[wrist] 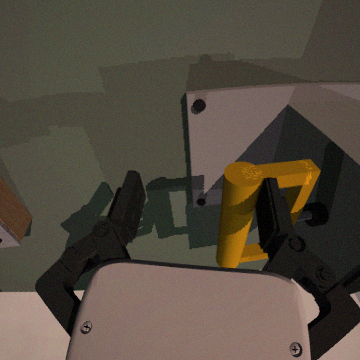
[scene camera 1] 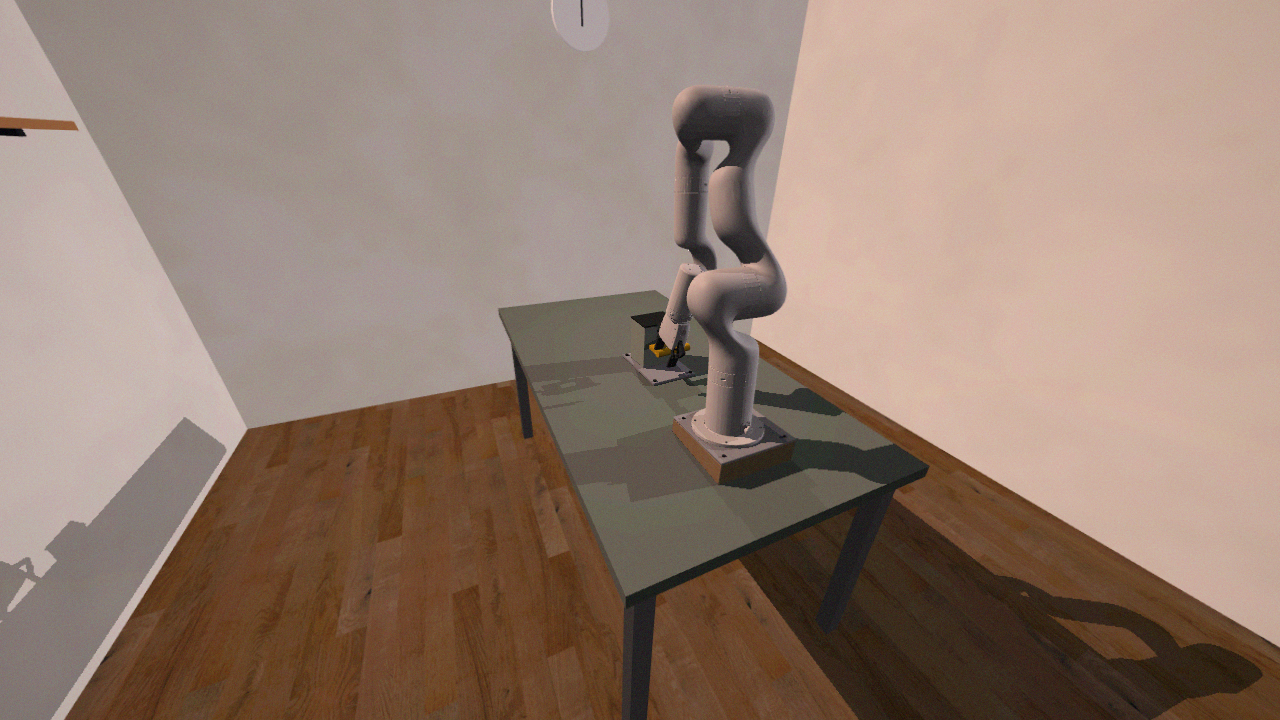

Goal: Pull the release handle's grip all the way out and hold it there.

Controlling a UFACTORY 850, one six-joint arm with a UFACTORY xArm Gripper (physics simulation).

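Observation:
The yellow release handle (scene camera 1: 658, 351) (wrist: 234, 220) is a closed loop with a thick round grip bar. In the wrist view a short piece of its metal rod (wrist: 306, 216) shows between the loop and a dark collar on the housing. My gripper (scene camera 1: 668, 350) (wrist: 199, 186) is wide open around the grip bar. Its right finger is inside the loop, behind the bar and close to it. Its left finger stands well away on the outer side, with a broad gap to the bar, so the grip is not clamped. The rod's full length is hard to judge.
The box-shaped housing (scene camera 1: 638, 343) (wrist: 327, 137) stands on a light base plate (scene camera 1: 646, 373) (wrist: 232, 112) with dark bolts, on the green table (scene camera 1: 590, 438) (wrist: 60, 40). The arm's wooden pedestal (scene camera 1: 751, 462) (wrist: 11, 210) is at the left edge of the wrist view.

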